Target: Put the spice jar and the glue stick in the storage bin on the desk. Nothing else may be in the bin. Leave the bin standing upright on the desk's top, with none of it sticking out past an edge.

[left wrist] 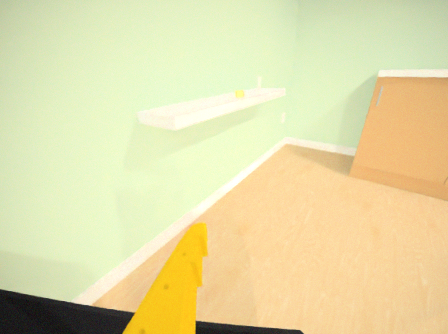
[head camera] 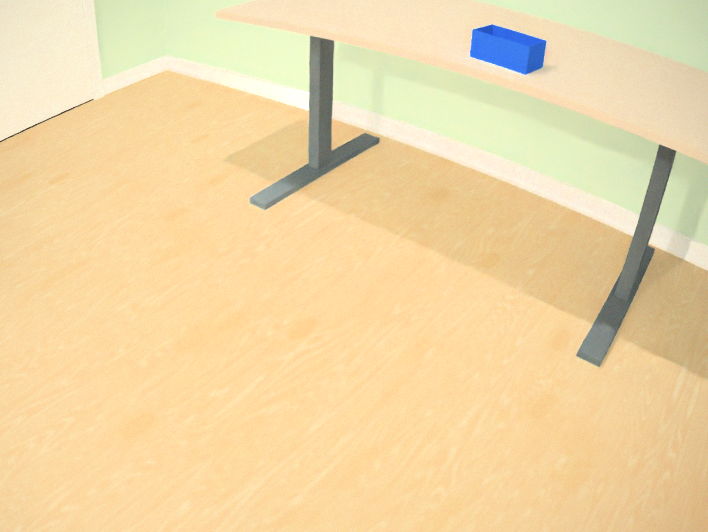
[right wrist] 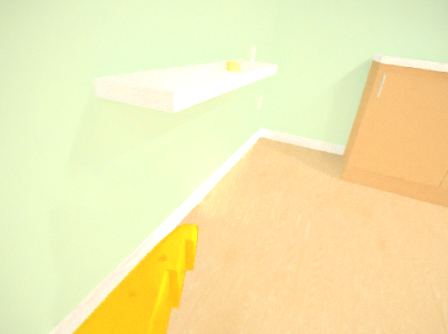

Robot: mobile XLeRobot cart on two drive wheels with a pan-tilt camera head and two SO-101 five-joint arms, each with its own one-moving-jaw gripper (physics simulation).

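Frame: origin at the left arm's base, x right, y ahead, z up, level; centimetres.
Seen in the pictures: left hand, its tool point: [left wrist: 206,234]; right hand, its tool point: [right wrist: 196,241].
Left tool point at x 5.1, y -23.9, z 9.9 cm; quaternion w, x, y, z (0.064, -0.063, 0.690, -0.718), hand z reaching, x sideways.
Pixels of each thing's middle, then the offset from my left tool point to it. "spot": a spot on its surface instead. Level surfaces: height alone.
- storage bin, middle of its body: [head camera: 508,48] dx +37.2, dy +179.7, dz -11.7 cm
- desk, height of its surface: dz -15.4 cm
- small yellow thing, middle of its body: [right wrist: 232,66] [left wrist: 239,93] dx +1.8, dy -105.9, dz -5.7 cm
- thin white upright thing, middle of its body: [right wrist: 252,56] [left wrist: 259,85] dx -10.6, dy -124.1, dz -2.6 cm
- white wall shelf, a spot on its surface: [right wrist: 135,92] spot: dx +34.3, dy -63.6, dz -9.2 cm
- wooden cabinet, a spot on its surface: [right wrist: 400,120] spot: dx -116.6, dy -132.8, dz -32.8 cm
The storage bin [head camera: 499,51], a blue open-topped box, stands upright on the desk [head camera: 400,28] near its front edge in the head view. Its inside is mostly hidden. A small yellow thing [left wrist: 240,93] [right wrist: 233,66] and a thin white upright thing [left wrist: 259,82] [right wrist: 253,56] are at the far end of a white wall shelf [left wrist: 160,119] [right wrist: 135,92]; I cannot tell whether either is the spice jar or the glue stick. My left gripper [left wrist: 202,230] and my right gripper [right wrist: 192,231] each show one notched yellow jaw. Both are open and empty, far from the shelf.
The desk has two dark metal legs [head camera: 321,102] [head camera: 645,228] with long feet on the floor. A wooden cabinet [left wrist: 400,130] [right wrist: 400,120] with a white top stands beyond the shelf, right of the room corner. A white door-like panel [head camera: 45,57] is at the far left.
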